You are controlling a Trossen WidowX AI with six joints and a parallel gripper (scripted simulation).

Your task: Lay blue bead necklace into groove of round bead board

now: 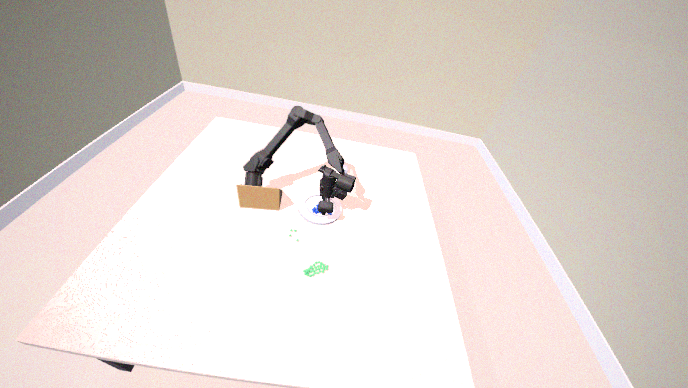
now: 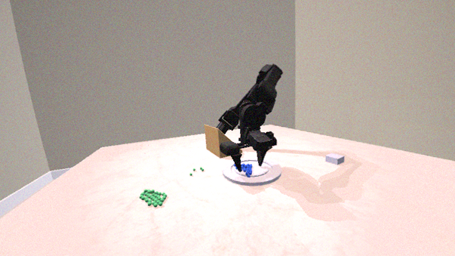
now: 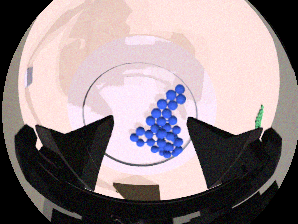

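Right now the round white bead board is 20 mm behind my gripper tip, 10 mm to the left of it and 10 mm below it. Also, from my gripper tip: small grey block (90 mm ahead, 310 mm to the left).
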